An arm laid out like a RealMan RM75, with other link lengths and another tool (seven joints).
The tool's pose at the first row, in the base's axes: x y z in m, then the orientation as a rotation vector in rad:
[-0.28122, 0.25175, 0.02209, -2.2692, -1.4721, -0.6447]
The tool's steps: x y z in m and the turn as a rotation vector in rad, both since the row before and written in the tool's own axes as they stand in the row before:
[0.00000, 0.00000, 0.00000, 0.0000, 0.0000, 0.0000]
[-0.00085, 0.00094, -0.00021, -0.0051, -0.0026, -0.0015]
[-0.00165, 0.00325, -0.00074, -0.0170, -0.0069, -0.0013]
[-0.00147, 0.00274, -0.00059, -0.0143, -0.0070, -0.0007]
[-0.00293, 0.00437, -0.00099, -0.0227, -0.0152, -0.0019]
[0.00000, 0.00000, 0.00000, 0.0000, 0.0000, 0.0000]
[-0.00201, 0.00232, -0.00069, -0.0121, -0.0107, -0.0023]
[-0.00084, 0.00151, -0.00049, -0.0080, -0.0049, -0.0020]
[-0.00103, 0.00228, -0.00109, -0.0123, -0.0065, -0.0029]
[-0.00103, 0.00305, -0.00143, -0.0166, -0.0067, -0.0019]
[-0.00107, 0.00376, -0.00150, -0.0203, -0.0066, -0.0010]
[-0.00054, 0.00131, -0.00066, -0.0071, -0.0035, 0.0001]
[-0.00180, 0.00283, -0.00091, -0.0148, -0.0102, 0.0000]
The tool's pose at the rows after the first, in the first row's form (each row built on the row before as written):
[-0.28122, 0.25175, 0.02209, -2.2692, -1.4721, -0.6447]
[-0.28070, 0.25063, 0.02175, -2.2738, -1.4751, -0.6469]
[-0.27843, 0.24771, 0.02131, -2.2902, -1.4799, -0.6550]
[-0.27656, 0.24519, 0.02092, -2.3051, -1.4839, -0.6605]
[-0.27381, 0.24067, 0.02009, -2.3309, -1.4930, -0.6651]
[-0.27381, 0.24067, 0.02009, -2.3309, -1.4930, -0.6651]
[-0.27257, 0.23782, 0.01962, -2.3457, -1.5006, -0.6651]
[-0.27161, 0.23630, 0.01962, -2.3537, -1.5053, -0.6675]
[-0.27017, 0.23403, 0.02008, -2.3654, -1.5118, -0.6723]
[-0.26813, 0.23128, 0.02089, -2.3810, -1.5172, -0.6806]
[-0.26551, 0.22815, 0.02183, -2.3998, -1.5214, -0.6923]
[-0.26471, 0.22687, 0.02222, -2.4075, -1.5227, -0.6950]
[-0.26308, 0.22381, 0.02233, -2.4255, -1.5268, -0.6975]

